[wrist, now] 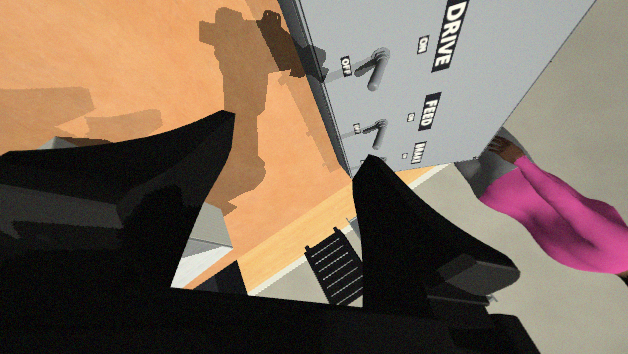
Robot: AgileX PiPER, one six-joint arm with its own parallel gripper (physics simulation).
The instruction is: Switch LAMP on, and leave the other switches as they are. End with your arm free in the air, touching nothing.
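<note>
A grey panel (480, 65) stands at the upper right with labelled switches. The DRIVE switch lever (377, 72) and the FEED switch lever (380, 136) lean to the side of their OFF marks. The BRAKE label (419, 153) shows below them; its lever is mostly hidden behind the right-hand fingertip. The LAMP switch does not show in the wrist view. My gripper (301, 151) is open, with nothing between its fingers. Its right-hand fingertip overlaps the panel's lower corner in view, and I cannot tell the gap in depth.
An orange-brown table top (150, 60) bears the arm's shadow. A pale box (212, 225) shows behind the left-hand finger. A black slatted object (336, 267) is beyond the table edge. A person in a pink top (560, 220) is at the right beyond the panel, one hand near its edge.
</note>
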